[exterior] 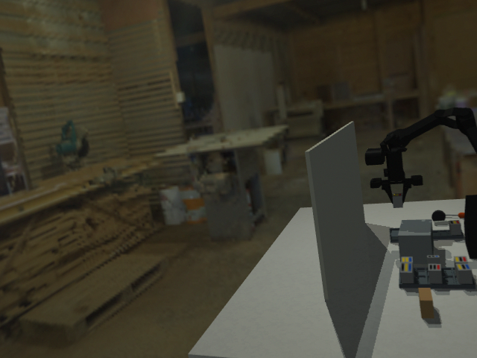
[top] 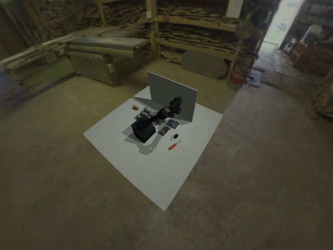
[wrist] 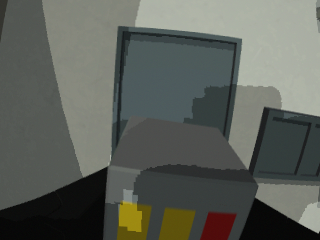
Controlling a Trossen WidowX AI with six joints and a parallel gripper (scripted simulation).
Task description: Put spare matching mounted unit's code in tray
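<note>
The dark grey tray is 130 mm below my gripper tip and 10 mm behind it. The rest, counted from my gripper tip: dark holder: 150 mm behind, 120 mm below, 10 mm to the left; then grey spare: 20 mm above; then mounted unit: 200 mm to the left, 80 mm below, 60 mm behind.
</note>
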